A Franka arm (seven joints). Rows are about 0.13 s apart.
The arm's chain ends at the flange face. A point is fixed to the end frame.
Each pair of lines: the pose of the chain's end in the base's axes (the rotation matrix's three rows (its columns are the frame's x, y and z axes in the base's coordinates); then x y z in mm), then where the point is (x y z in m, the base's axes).
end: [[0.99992, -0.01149, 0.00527], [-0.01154, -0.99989, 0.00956], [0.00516, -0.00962, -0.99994]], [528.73, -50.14, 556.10]
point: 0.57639 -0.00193 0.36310
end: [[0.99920, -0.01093, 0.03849], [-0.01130, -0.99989, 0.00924], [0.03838, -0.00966, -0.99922]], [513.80, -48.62, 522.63]
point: 0.56783 -0.00046 0.33130
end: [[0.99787, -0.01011, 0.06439], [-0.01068, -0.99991, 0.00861], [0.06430, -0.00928, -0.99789]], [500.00, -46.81, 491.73]
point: 0.55895 0.00126 0.30184
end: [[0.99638, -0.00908, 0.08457], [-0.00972, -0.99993, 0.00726], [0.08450, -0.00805, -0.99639]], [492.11, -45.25, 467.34]
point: 0.55485 0.00260 0.27861
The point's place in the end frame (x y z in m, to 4 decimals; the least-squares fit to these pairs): 0.0461 -0.0469 0.1937
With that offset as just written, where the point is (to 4 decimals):
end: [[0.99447, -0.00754, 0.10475], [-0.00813, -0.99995, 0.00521], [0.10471, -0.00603, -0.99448]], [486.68, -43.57, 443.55]
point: 0.5532 0.0040 0.2560
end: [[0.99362, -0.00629, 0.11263], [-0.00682, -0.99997, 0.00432], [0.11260, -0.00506, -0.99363]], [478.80, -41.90, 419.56]
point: 0.5467 0.0055 0.2325
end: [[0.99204, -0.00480, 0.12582], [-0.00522, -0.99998, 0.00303], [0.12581, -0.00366, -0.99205]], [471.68, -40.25, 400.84]
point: 0.5420 0.0070 0.2147
